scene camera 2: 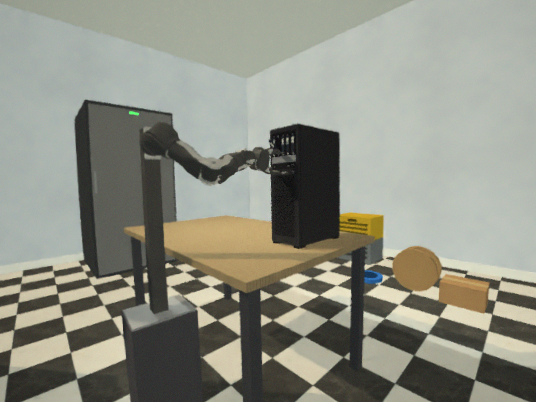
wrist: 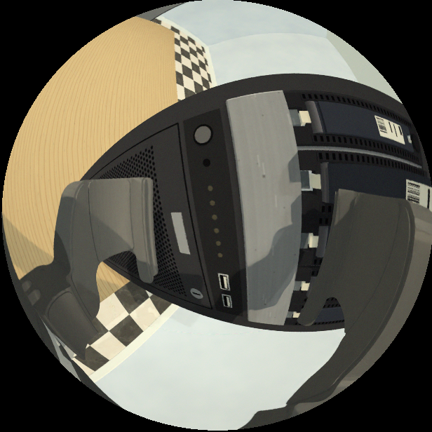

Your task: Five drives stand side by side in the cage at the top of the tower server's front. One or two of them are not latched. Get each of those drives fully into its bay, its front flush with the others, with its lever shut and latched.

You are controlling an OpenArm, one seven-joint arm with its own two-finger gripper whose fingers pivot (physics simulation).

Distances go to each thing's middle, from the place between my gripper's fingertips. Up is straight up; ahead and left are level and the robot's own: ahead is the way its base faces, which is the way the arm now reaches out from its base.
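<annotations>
The black tower server (scene camera 2: 305, 198) is there, 110 mm below my hand. Measured from that same hand, the server is also 180 mm ahead of it.
</annotations>
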